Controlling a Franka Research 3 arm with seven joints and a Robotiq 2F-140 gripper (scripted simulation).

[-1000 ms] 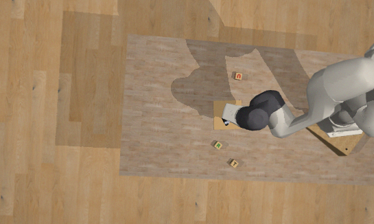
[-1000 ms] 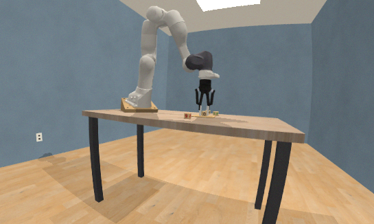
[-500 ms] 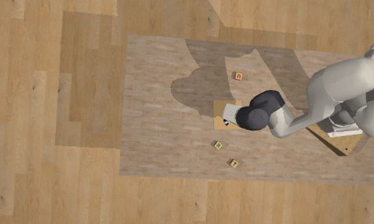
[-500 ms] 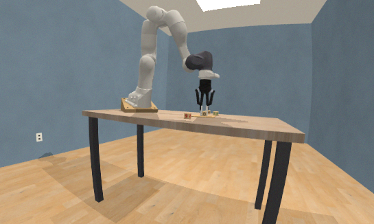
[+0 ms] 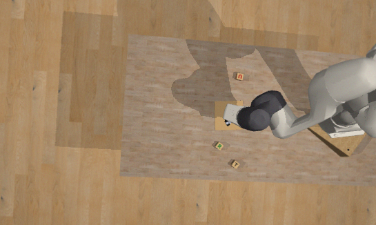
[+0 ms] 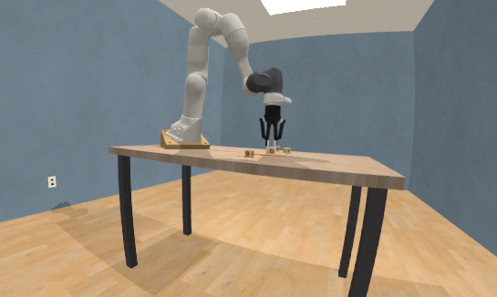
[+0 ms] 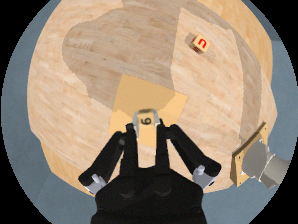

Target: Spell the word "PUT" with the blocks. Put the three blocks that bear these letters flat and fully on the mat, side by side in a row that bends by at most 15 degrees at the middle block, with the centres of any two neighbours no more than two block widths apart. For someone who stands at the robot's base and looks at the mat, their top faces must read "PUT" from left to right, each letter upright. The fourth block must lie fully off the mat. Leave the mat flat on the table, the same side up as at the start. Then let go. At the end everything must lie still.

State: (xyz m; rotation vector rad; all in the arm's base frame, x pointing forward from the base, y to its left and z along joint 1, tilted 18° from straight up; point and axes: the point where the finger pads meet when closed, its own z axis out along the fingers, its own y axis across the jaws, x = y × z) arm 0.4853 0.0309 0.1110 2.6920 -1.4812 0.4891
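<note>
Now: the block marked 6 2 cm below my hand. From my hand the other things lie so: green P block 4 cm ahead, 15 cm to the left, 2 cm below; then red U block 3 cm behind, 19 cm to the right, 2 cm below; then tan mat 4 cm below.
</note>
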